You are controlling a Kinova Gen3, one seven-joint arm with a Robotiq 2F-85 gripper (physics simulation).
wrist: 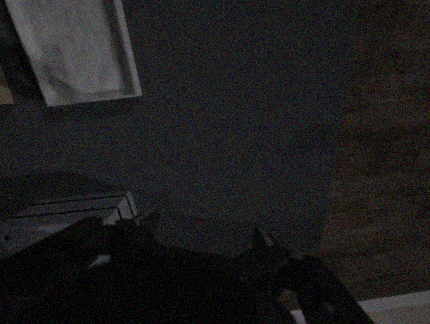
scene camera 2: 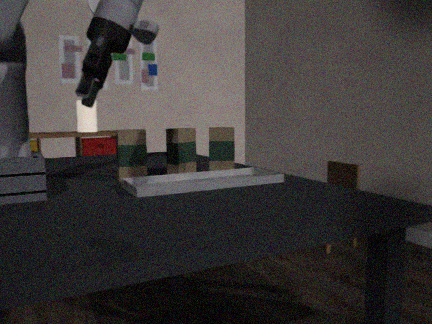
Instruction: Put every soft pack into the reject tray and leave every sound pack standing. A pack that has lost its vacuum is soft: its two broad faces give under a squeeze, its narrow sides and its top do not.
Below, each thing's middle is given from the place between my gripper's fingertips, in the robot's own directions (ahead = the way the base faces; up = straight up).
Labels:
My hand is 290 mm short of the white reject tray (scene camera 2: 145, 186), 210 mm to the right of it and 200 mm above it.

